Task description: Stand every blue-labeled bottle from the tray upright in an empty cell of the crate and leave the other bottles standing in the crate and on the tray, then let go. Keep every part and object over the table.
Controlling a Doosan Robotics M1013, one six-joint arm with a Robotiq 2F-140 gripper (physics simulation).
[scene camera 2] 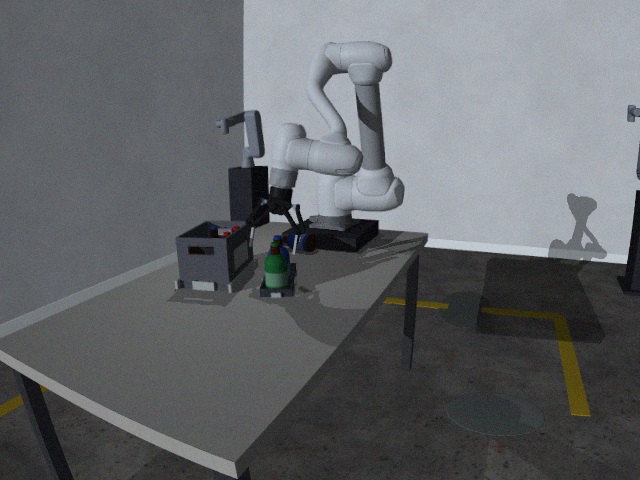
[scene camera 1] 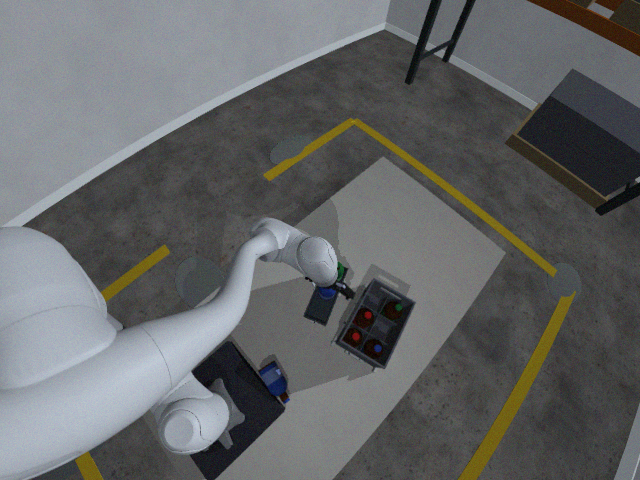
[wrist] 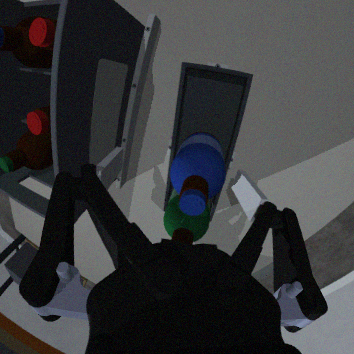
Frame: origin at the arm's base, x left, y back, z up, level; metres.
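Seen in the pictures: gripper, fingertip midpoint: point(scene camera 1: 331, 291) point(wrist: 180, 168); arm's base at its link origin: point(scene camera 2: 334, 224).
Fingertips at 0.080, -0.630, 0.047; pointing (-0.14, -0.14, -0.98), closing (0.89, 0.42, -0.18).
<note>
Offsets run from my fingertips to a thing's top centre, as dx, dy, dz. Level surfaces: height alone.
A blue bottle @[+0.025, +0.000, +0.049] point(scene camera 1: 326, 293) point(scene camera 2: 284, 253) point(wrist: 198, 167) stands upright on the tray point(scene camera 1: 320, 311) point(scene camera 2: 264, 292) point(wrist: 215, 100), beside a green bottle @[+0.064, -0.075, +0.049] point(scene camera 1: 340, 269) point(scene camera 2: 276, 266) point(wrist: 185, 217). My gripper point(scene camera 1: 328, 286) point(scene camera 2: 273, 240) point(wrist: 180, 168) is open and empty above the tray, its fingers on either side of the blue bottle. Another blue bottle @[-0.140, +0.386, -0.037] point(scene camera 1: 272, 378) point(scene camera 2: 305, 241) lies on its side near the robot's base. The crate @[-0.108, -0.042, +0.064] point(scene camera 1: 399, 334) point(scene camera 2: 202, 266) point(wrist: 77, 125) holds two red-capped bottles, one blue-capped and one green-capped; its middle right and upper left cells look empty in scene camera 1.
The crate wall stands close beside the crate-side finger. The dark base plate point(scene camera 1: 210, 467) point(scene camera 2: 356, 241) is beside the lying bottle. The tray and crate stand on the pale table @[dz -0.111] point(scene camera 1: 413, 222) point(scene camera 2: 155, 351), with the table's long edge on the tray's other side.
</note>
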